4 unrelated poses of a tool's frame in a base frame.
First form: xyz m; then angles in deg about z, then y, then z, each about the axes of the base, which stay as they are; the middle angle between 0 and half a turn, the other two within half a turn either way.
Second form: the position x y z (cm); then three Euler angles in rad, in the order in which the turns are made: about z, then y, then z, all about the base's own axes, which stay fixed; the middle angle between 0 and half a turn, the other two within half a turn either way. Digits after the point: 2 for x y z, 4 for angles.
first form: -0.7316, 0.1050, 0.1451, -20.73, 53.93, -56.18
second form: -73.16, 10.50, 14.51, -0.3618, 0.9413, -0.9805
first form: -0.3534, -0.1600, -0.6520, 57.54, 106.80, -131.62
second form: -35.34, -16.00, -65.20, 1.0043, 1.8640, -2.2972
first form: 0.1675, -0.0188, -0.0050, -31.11, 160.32, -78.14
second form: 16.75, -1.88, -0.50, -0.5430, 2.7981, -1.3638
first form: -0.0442, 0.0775, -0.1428, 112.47, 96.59, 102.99
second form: -4.42, 7.75, -14.28, 1.9630, 1.6858, 1.7975
